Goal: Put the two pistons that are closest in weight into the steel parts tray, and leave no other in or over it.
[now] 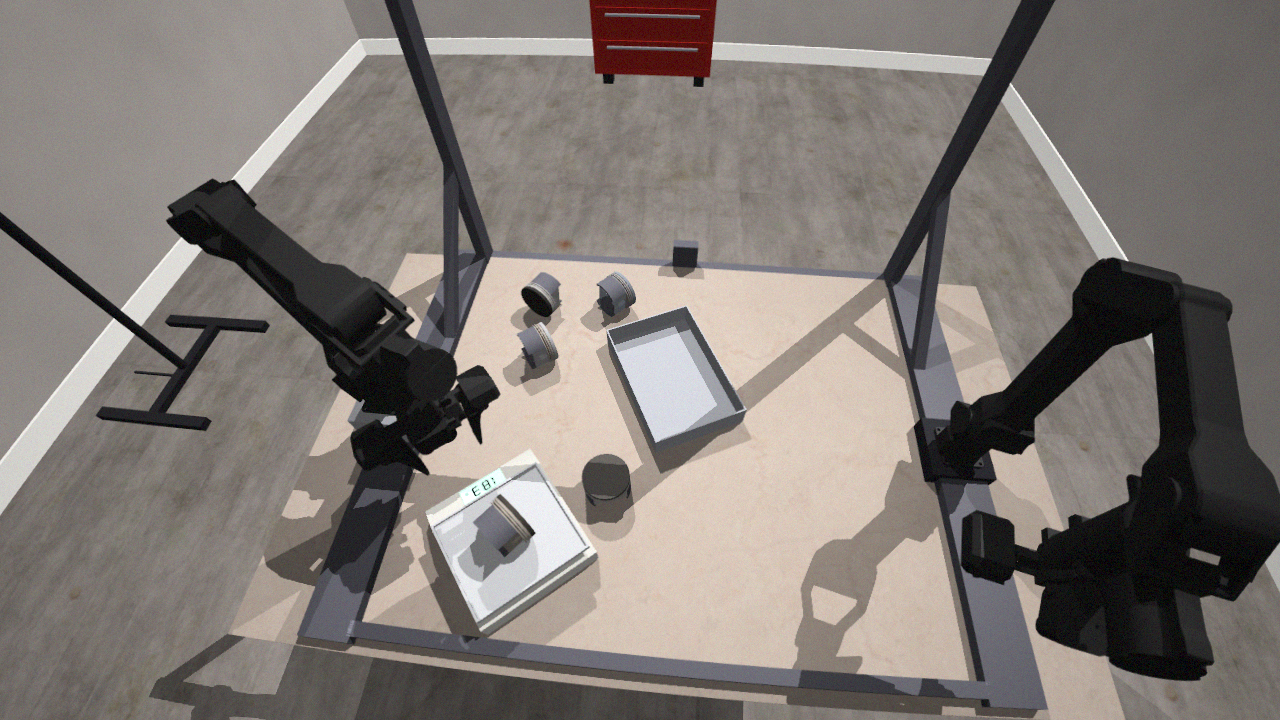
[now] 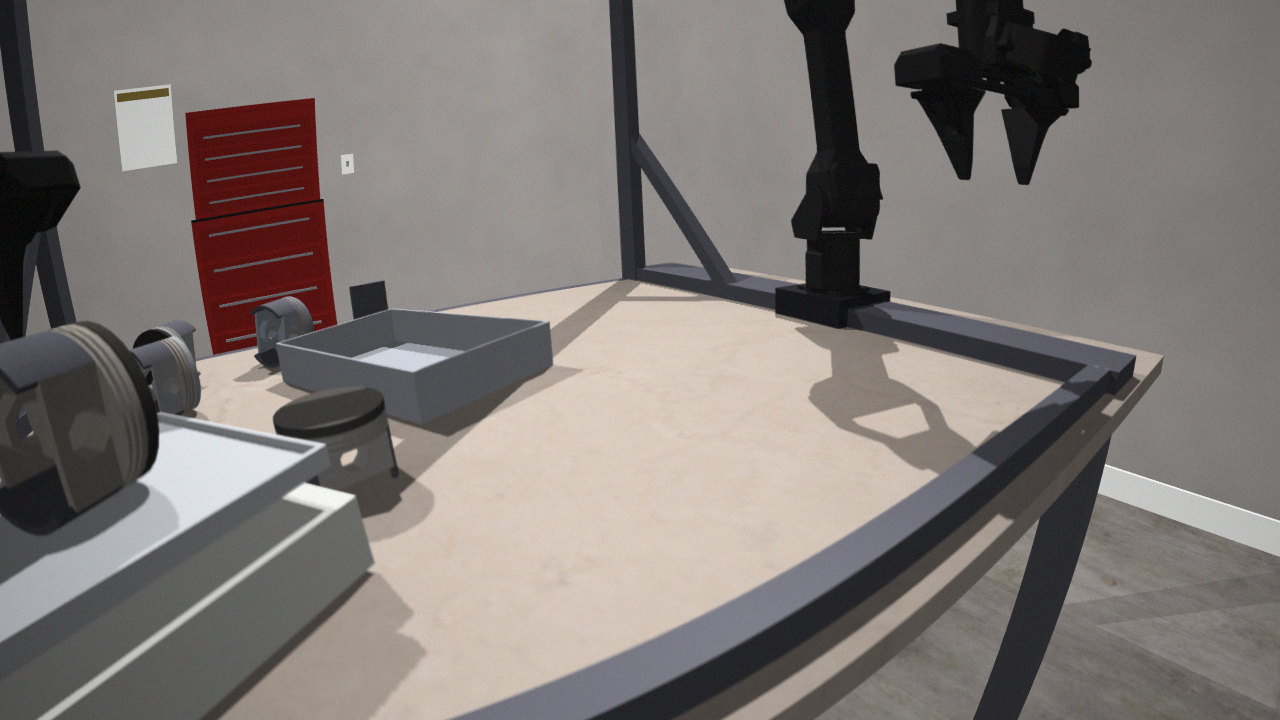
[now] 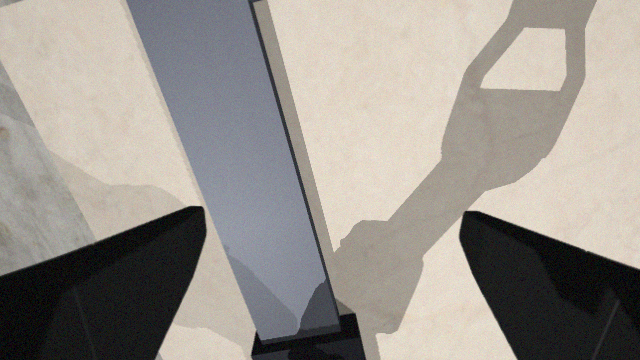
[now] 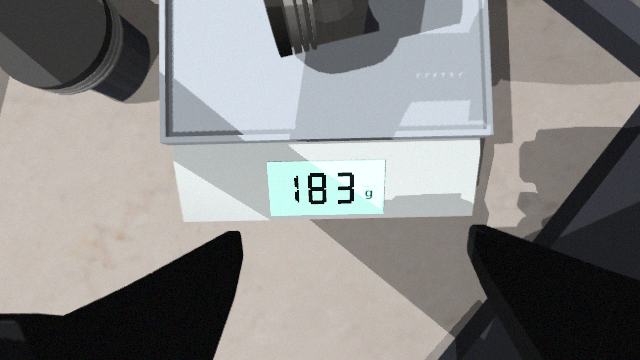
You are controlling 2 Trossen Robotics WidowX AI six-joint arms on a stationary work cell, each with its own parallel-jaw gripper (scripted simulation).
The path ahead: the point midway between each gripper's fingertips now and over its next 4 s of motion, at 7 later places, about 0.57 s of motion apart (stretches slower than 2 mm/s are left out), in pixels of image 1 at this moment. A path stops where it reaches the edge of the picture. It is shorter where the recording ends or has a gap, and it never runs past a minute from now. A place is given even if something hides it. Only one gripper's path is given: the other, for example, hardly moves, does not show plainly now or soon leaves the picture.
The right gripper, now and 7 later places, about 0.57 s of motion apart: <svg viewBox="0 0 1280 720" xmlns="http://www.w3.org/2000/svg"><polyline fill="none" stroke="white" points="454,457 461,464 480,498 495,515 493,515 492,516 490,516 492,518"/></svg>
